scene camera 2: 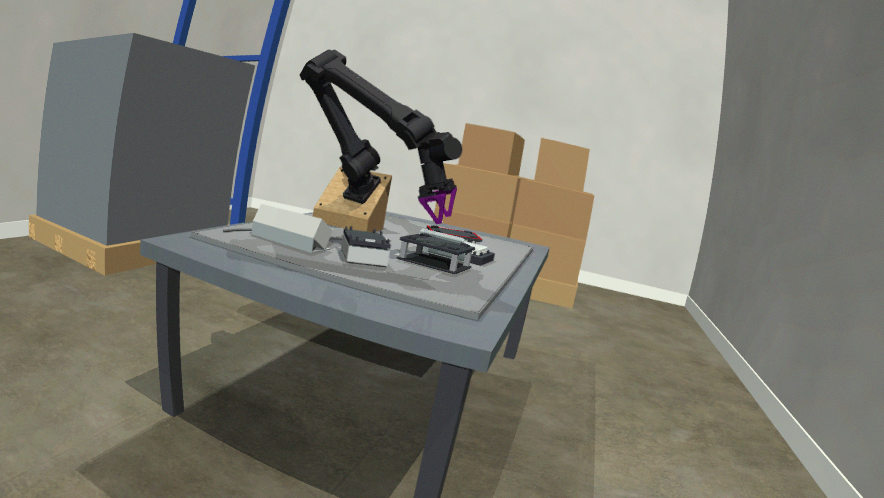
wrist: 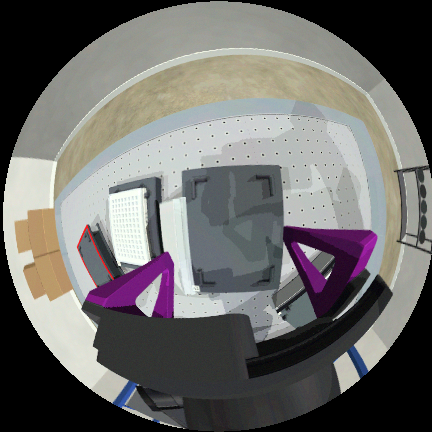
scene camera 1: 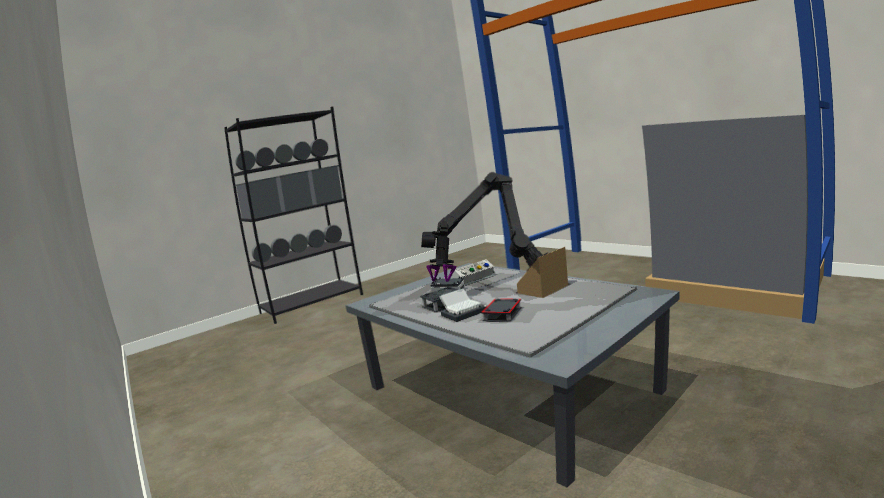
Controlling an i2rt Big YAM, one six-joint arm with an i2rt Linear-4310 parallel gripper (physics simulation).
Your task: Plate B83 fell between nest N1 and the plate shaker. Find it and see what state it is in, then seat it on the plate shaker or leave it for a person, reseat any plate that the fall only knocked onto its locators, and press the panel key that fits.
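Places are measured from the arm's base along level axes (x left, y back, z up), in centimetres.
Pixels of known places: gripper, fingertip midpoint: (scene camera 2: 443,220) (wrist: 227,246) (scene camera 1: 440,281); arm's base at its link origin: (scene camera 2: 362,189) (scene camera 1: 539,264).
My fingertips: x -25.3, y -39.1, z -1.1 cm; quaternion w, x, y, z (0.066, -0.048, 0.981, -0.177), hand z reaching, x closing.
Observation:
For each thing: its top centre in the pictures, then the offset to it from my fingertips. "spot": a spot on its surface instead. Level surfaces: height alone.
- pale plate at its top centre: (wrist: 161,251) (scene camera 2: 446,232) (scene camera 1: 454,292) dx +8.3, dy +1.6, dz -4.3 cm
- black nest at its top centre: (wrist: 126,227) (scene camera 2: 463,245) (scene camera 1: 463,306) dx +17.5, dy -1.2, dz -8.2 cm
- raised dark platform at its top centre: (wrist: 234,235) (scene camera 2: 438,239) (scene camera 1: 441,292) dx -0.6, dy +0.2, dz -5.2 cm
- white plate at its top centre: (wrist: 124,228) (scene camera 1: 463,305) dx +17.5, dy -1.2, dz -7.6 cm
- key panel at its top centre: (scene camera 2: 293,210) (scene camera 1: 472,264) dx -20.1, dy +34.4, dz -3.1 cm
- red-rimmed tray at its top centre: (wrist: 91,265) (scene camera 2: 454,230) (scene camera 1: 501,304) dx +33.0, dy +7.3, dz -6.9 cm
- white box at a spot on its surface: (scene camera 2: 366,255) spot: dx -21.2, dy +9.8, dz -9.2 cm
- perforated board at its surface level: dz -11.5 cm
A pale plate (wrist: 182,240) (scene camera 1: 453,298) leans steeply in the gap between a black nest (wrist: 156,220) and a raised dark platform (wrist: 232,230) (scene camera 2: 436,242) on posts; its label and contents cannot be read. A white plate (wrist: 127,225) (scene camera 1: 468,307) sits on the black nest, shifted toward its left side in the wrist view and looking tilted. The platform has four corner brackets and bears no plate. My gripper (wrist: 227,246) (scene camera 1: 441,281) (scene camera 2: 444,218) is open and empty, above the platform. The key panel (scene camera 1: 475,270) (scene camera 2: 287,228) stands near the arm's base.
A red-rimmed tray (scene camera 1: 502,306) (wrist: 100,260) stands beyond the black nest. A white box (scene camera 2: 366,255) with a black clamped top stands between the platform and the panel. The arm rises from a wooden block (scene camera 1: 543,278). The units stand on a perforated board (wrist: 240,135).

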